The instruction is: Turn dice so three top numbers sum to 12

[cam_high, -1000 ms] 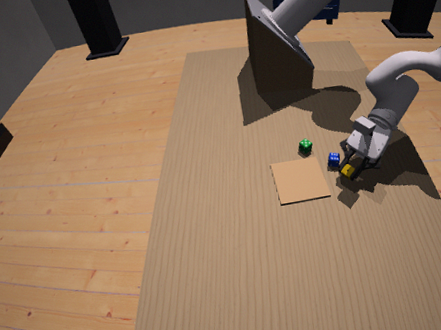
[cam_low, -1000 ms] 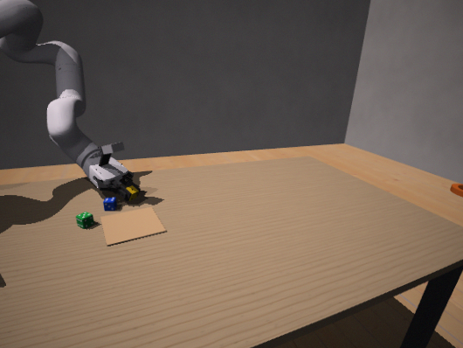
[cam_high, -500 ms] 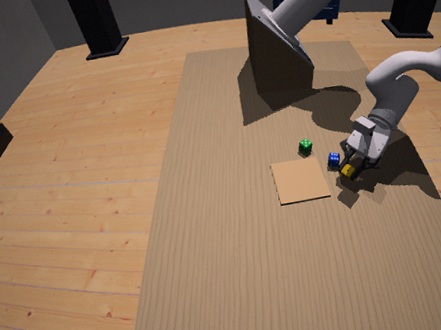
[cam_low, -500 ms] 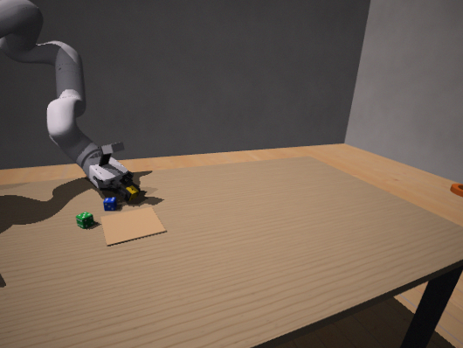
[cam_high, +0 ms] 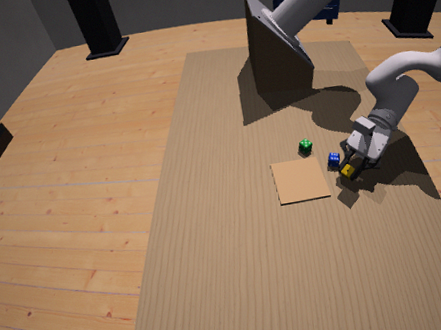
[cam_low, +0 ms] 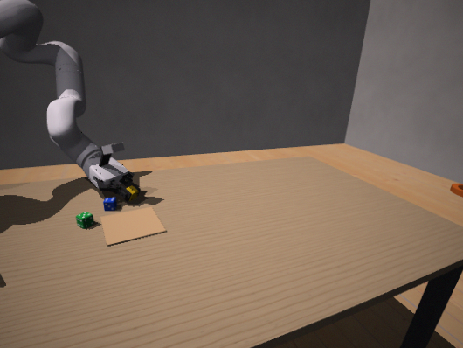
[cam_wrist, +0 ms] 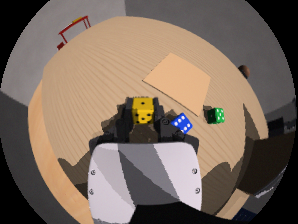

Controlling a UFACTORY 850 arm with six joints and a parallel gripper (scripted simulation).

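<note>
Right now the blue die is 60 mm behind my hand, 30 mm to the right of it and 20 mm below it. Also, from my hand: yellow die right at my hand; tan mat 140 mm to the right, 30 mm below; green die 110 mm to the right, 110 mm behind, 20 mm below.
</note>
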